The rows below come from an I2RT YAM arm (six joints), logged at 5 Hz.
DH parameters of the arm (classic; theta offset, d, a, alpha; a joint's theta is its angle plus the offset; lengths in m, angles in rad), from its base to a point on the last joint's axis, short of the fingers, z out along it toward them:
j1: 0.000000 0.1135 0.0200 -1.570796
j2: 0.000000 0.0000 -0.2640 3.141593
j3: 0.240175 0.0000 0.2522 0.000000
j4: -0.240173 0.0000 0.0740 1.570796
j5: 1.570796 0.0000 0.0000 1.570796
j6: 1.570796 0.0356 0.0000 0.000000
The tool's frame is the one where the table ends.
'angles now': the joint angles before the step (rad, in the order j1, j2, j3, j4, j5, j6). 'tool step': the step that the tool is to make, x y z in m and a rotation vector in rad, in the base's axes. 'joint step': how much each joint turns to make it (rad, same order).
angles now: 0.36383, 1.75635, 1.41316, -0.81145, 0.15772, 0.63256
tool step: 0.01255, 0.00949, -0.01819, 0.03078, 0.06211, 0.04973
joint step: 0.00566, 0.08116, 0.03613, 0.00073, -0.06401, -0.02128
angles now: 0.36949, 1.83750, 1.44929, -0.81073, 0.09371, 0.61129
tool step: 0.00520, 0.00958, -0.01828, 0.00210, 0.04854, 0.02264
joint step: 0.01632, 0.05922, 0.01095, 0.00385, -0.02081, 0.00086
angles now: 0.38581, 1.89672, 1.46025, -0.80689, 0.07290, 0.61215
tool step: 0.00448, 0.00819, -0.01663, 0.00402, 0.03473, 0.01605
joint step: 0.01344, 0.05181, 0.00775, 0.01333, -0.01698, 0.00274
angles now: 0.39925, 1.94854, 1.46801, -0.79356, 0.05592, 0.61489
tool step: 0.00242, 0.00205, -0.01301, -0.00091, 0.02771, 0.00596
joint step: 0.00142, 0.03311, -0.00316, 0.01047, -0.01083, -0.00158
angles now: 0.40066, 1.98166, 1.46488, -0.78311, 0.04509, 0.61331
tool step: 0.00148, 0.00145, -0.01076, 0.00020, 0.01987, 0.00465
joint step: 0.00113, 0.02533, -0.00566, 0.01283, -0.00858, -0.00134
